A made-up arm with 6 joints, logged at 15 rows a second.
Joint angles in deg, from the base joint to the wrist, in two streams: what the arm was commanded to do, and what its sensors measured. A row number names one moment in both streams.
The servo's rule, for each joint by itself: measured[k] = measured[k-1] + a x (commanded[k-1-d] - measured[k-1]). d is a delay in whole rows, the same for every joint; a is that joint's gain. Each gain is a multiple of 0.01, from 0.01 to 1. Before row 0 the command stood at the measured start. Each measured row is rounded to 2 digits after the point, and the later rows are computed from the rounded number. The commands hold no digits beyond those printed.
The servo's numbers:
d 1
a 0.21 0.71 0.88 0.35 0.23 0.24
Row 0, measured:
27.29, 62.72, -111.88, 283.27, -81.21, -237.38
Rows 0 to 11, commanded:
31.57, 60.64, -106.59, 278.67, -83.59, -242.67
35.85, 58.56, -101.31, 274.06, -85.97, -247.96
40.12, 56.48, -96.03, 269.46, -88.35, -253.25
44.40, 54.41, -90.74, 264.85, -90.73, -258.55
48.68, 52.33, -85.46, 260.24, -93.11, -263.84
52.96, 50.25, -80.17, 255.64, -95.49, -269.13
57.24, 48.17, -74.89, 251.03, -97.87, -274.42
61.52, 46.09, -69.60, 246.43, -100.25, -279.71
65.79, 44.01, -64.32, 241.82, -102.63, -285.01
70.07, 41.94, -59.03, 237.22, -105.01, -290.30
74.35, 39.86, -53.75, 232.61, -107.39, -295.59
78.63, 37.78, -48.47, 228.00, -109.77, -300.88
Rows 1 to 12, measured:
27.29, 62.72, -111.88, 283.27, -81.21, -237.38
28.19, 61.24, -107.22, 281.66, -81.76, -238.65
29.80, 59.34, -102.02, 279.00, -82.73, -240.88
31.97, 57.31, -96.75, 275.66, -84.02, -243.85
34.58, 55.25, -91.46, 271.88, -85.56, -247.38
37.54, 53.18, -86.18, 267.81, -87.30, -251.33
40.78, 51.10, -80.89, 263.55, -89.18, -255.60
44.24, 49.02, -75.61, 259.17, -91.18, -260.12
47.87, 46.94, -70.32, 254.71, -93.27, -264.82
51.63, 44.86, -65.04, 250.20, -95.42, -269.67
55.50, 42.79, -59.75, 245.66, -97.63, -274.62
59.46, 40.71, -54.47, 241.09, -99.87, -279.65

